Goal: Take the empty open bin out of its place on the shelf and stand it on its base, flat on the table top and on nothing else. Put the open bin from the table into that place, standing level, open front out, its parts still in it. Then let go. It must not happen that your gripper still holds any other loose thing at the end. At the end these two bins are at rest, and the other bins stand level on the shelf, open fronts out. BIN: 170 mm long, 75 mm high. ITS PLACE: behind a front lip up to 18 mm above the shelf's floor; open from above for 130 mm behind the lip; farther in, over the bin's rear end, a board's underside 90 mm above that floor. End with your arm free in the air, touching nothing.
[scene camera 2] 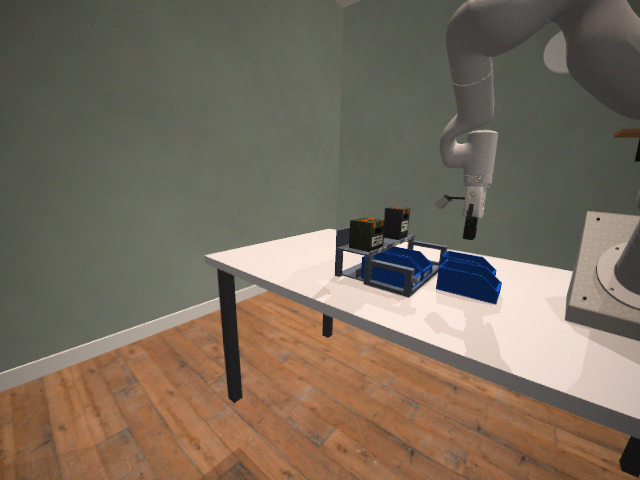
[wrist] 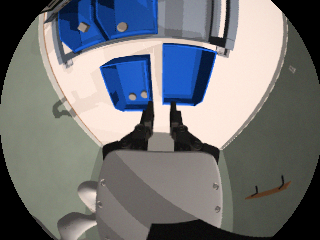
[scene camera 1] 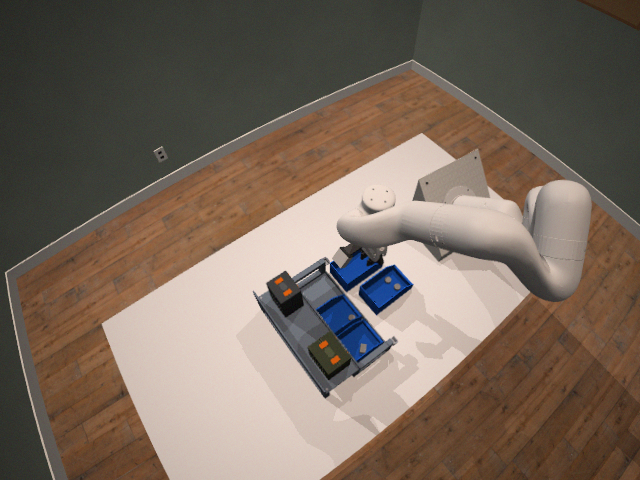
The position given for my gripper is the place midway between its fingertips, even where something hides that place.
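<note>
Bin [scene camera 1: 356,271]. Bin [scene camera 2: 485,286]. Bin [scene camera 1: 360,332]. Bin [scene camera 1: 335,312]. My gripper [scene camera 2: 468,238]. Gripper [wrist: 161,108] as well. Also my gripper [scene camera 1: 367,260].
</note>
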